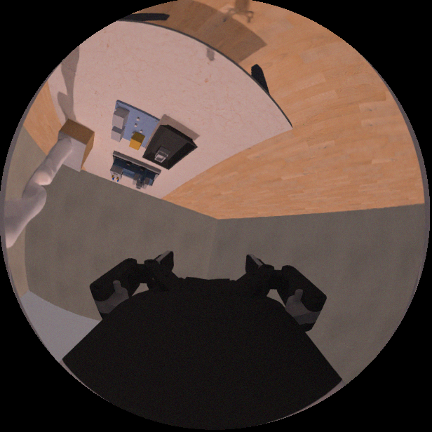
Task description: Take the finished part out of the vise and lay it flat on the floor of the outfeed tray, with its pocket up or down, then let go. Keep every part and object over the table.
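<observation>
A small grey part [161, 154] with a square recess facing up sits inside the black tray [189, 148], toward the tray's lower left side. It looks flat, but is too small to tell exactly. No part of my gripper touches it. My gripper [209, 261] is open, with nothing between its fingers, and hangs far from the tray, pointing toward the grey wall. The vise cannot be told for certain; grey blocks [119, 123] stand on a blue plate [131, 112] left of the tray.
A yellow block [137, 141] stands at the blue plate's lower edge. A dark blue rack [159, 171] with small grey items stands below the tray, near the table edge. A pale arm [44, 172] rises from a brown-topped block [77, 131] at the left. The pale table [220, 105] ends beside the wooden floor.
</observation>
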